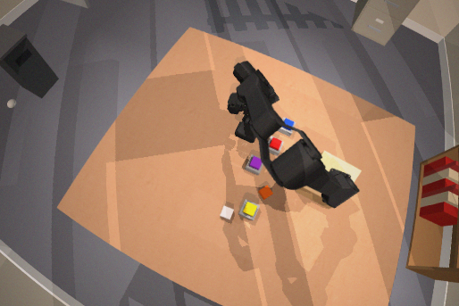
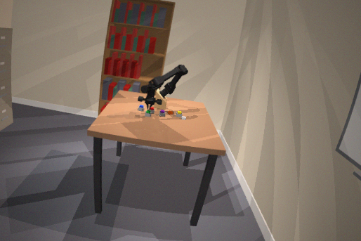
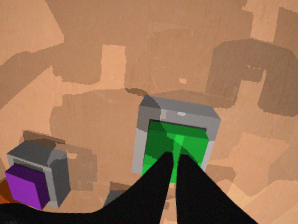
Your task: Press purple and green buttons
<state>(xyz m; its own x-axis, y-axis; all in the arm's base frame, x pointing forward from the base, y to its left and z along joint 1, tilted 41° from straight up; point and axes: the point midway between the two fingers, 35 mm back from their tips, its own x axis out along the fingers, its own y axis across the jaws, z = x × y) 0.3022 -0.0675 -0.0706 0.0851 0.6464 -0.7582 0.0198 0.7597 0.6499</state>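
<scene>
Now: the green button 10 mm below my gripper tip. The rest, counted from my gripper tip: red button (100 mm behind, 20 mm to the left, 10 mm below); then blue button (110 mm behind, 60 mm to the right, 10 mm below); then purple button (60 mm behind, 110 mm to the left, 10 mm below).
</scene>
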